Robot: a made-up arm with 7 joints. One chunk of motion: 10 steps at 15 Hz.
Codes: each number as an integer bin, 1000 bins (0 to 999) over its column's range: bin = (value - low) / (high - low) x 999, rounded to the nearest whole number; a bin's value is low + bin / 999 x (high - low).
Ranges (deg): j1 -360.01..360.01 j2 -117.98..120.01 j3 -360.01..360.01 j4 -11..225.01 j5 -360.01..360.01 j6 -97.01..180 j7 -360.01..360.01
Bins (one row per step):
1: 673 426 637 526 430 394 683
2: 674 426 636 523 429 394 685
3: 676 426 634 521 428 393 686
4: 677 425 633 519 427 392 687
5: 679 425 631 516 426 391 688
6: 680 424 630 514 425 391 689
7: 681 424 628 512 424 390 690
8: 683 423 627 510 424 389 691
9: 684 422 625 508 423 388 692
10: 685 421 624 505 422 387 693
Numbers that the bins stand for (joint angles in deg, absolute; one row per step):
1: 125.05 -16.49 99.10 113.27 -50.09 12.24 132.26
2: 125.77 -16.49 98.38 112.56 -50.81 12.24 133.70
3: 127.21 -16.49 96.94 112.08 -51.53 11.96 134.42
4: 127.93 -16.73 96.22 111.61 -52.25 11.69 135.14
5: 129.37 -16.73 94.78 110.90 -52.97 11.41 135.86
6: 130.09 -16.97 94.06 110.43 -53.70 11.41 136.58
7: 130.81 -16.97 92.62 109.96 -54.42 11.13 137.30
8: 132.26 -17.21 91.89 109.49 -54.42 10.85 138.02
9: 132.98 -17.45 90.45 109.01 -55.14 10.58 138.74
10: 133.70 -17.69 89.73 108.30 -55.86 10.30 139.46

